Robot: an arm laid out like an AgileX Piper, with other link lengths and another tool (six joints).
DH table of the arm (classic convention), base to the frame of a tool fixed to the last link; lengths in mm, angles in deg. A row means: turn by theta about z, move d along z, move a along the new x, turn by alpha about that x. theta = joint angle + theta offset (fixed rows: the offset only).
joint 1: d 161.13, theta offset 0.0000, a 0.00, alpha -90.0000
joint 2: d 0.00, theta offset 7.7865, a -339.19, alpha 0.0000
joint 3: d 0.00, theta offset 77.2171, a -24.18, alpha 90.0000
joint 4: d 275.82, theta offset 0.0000, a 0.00, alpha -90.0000
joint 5: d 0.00, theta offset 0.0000, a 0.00, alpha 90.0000
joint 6: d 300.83, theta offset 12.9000, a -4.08, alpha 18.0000
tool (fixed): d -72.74, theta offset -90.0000, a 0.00, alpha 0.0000
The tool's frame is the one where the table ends.
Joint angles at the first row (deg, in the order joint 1, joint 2, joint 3, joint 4, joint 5, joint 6):
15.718 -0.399 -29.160 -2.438 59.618 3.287
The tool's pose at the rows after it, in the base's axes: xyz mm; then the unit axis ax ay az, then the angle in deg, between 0 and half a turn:
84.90, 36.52, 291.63, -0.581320, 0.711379, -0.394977, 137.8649
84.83, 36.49, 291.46, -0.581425, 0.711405, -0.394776, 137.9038
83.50, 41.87, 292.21, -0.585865, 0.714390, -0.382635, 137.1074
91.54, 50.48, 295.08, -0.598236, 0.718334, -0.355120, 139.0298
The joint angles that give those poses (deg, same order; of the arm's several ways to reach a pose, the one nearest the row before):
15.716 -0.399 -29.160 -2.435 59.617 3.285
15.718 -0.399 -29.161 -2.438 59.665 3.288
15.718 -0.212 -29.226 -0.813 59.608 3.287
15.719 4.732 -30.473 0.986 59.253 3.227

